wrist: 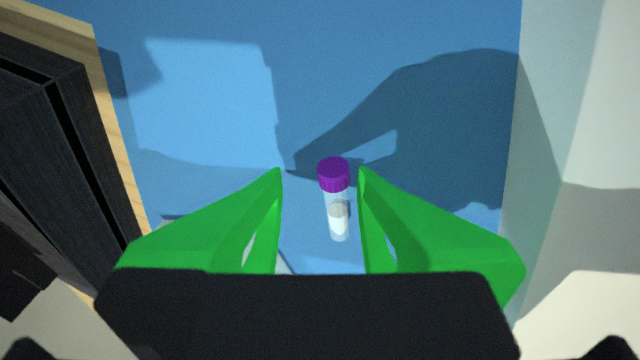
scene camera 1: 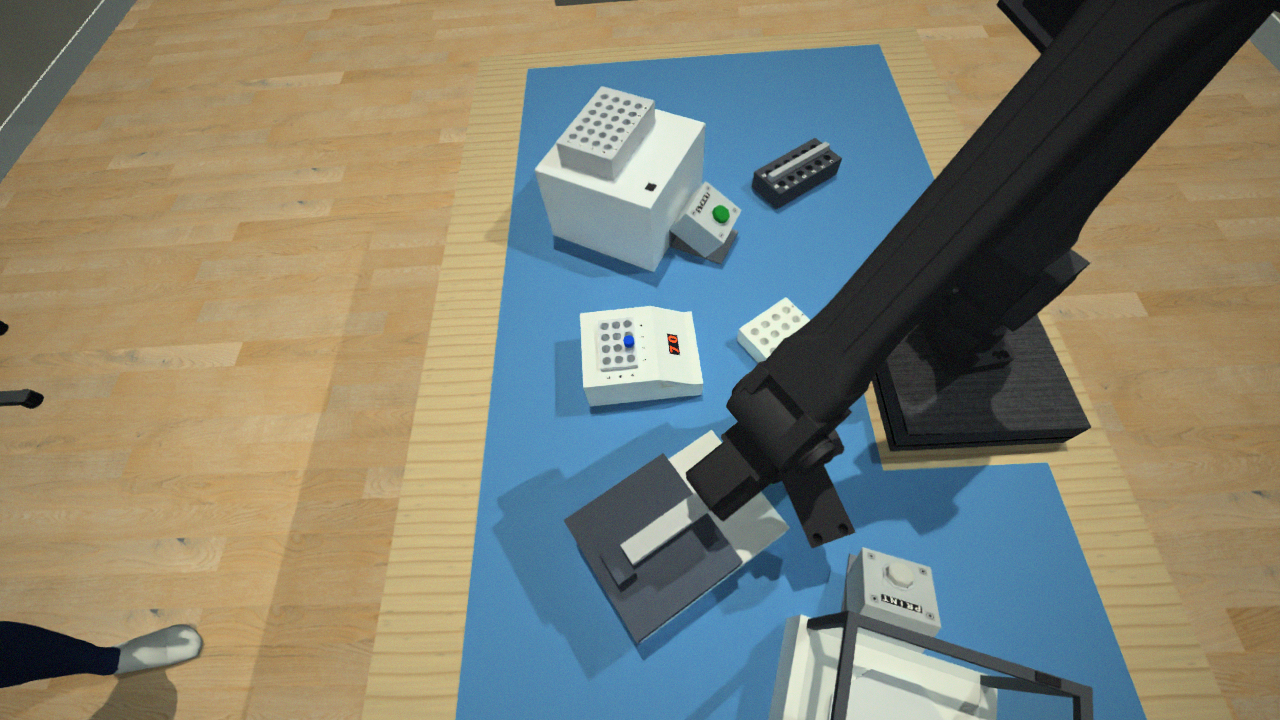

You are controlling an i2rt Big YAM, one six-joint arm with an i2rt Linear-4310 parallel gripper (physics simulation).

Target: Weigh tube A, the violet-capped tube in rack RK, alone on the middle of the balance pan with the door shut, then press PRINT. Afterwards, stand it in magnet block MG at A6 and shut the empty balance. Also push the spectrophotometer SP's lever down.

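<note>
The violet-capped tube A (wrist: pixel 336 200) appears to lie on its side on the blue mat; the arm hides it in the scene view. My gripper (wrist: pixel 319 179) is partly open and empty. In the wrist view the tube shows in the gap between the green fingertips, nearer the right one, with space on both sides. The white rack RK (scene camera 1: pixel 771 329) is partly behind the arm. The magnet block MG (scene camera 1: pixel 796 172) stands at the back right. The balance (scene camera 1: pixel 792 667) with its dark frame is at the near edge, beside the PRINT button (scene camera 1: pixel 897 575). A pale lever-like bar (scene camera 1: pixel 664 530) lies across a dark-topped device.
A white block with a 70 display (scene camera 1: pixel 673 344) holds a blue-capped tube (scene camera 1: pixel 629 341). A large white box (scene camera 1: pixel 608 214) carries a grey rack (scene camera 1: pixel 586 159), beside a green button (scene camera 1: pixel 720 214). The dark arm base (scene camera 1: pixel 993 394) (wrist: pixel 65 165) and a tall pale wall (wrist: pixel 535 150) flank the tube.
</note>
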